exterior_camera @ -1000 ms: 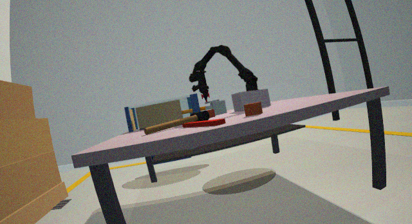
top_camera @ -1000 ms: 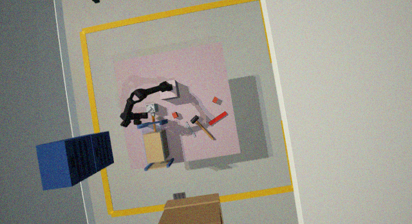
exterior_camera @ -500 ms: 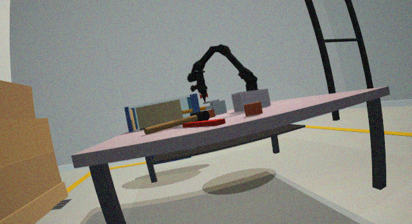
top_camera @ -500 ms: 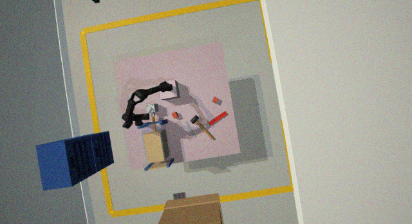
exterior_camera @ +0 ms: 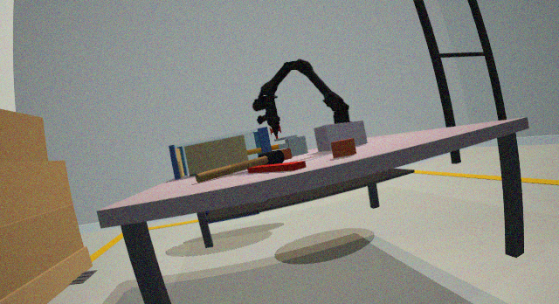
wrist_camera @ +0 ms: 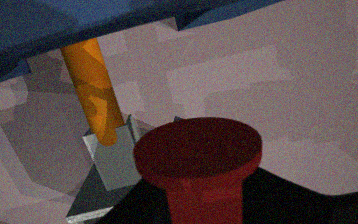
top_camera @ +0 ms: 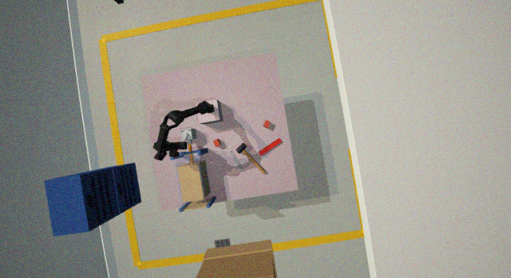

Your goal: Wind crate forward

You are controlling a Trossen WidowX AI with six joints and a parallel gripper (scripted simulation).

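The winch handle is 3 cm behind my gripper tip, 2 cm to the left of it and 1 cm below it. From my gripper tip the other things lie so: grey winch 10 cm behind, 8 cm below, 5 cm to the left; then blue steel frame 8 cm ahead, 5 cm to the left, 1 cm below; then red knob 2 cm above.
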